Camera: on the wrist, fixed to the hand. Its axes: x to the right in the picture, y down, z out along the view.
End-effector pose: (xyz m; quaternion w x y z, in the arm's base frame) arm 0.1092 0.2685 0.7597 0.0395 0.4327 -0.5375 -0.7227
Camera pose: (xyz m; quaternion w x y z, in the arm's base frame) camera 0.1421 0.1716 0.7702 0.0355 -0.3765 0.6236 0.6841
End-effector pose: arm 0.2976 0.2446 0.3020 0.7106 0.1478 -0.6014 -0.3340
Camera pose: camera 0.3985 0.2372 0.3202 0.6519 0.1954 -0.6841 -0.2624
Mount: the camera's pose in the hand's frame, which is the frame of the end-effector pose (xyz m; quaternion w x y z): 0.0240 0.0357 -0.0934 0.9912 0.1132 -0.0676 0.0148
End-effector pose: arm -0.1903 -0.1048 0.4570 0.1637 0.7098 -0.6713 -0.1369
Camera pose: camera -0.1826 -0.1258 0.5574 0.0386 0.7029 -0.7024 -0.1053
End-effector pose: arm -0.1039 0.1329 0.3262 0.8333 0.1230 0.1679 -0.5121
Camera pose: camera -0.0763 0.1645 0.2323 0.8310 0.1841 0.0503 -0.5226
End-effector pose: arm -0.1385 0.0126 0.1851 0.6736 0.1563 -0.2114 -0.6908
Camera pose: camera -0.0619 -0.0190 0.1242 0.6459 0.1813 -0.3356 -0.6613
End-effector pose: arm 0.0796 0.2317 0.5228 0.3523 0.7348 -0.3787 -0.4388
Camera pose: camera 0.1638 0.2116 0.5783 0.2469 0.7329 -0.4597 -0.4365
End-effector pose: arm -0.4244 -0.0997 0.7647 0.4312 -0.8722 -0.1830 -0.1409
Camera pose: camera -0.3954 -0.1901 0.8043 0.5158 -0.8279 -0.2136 -0.0536
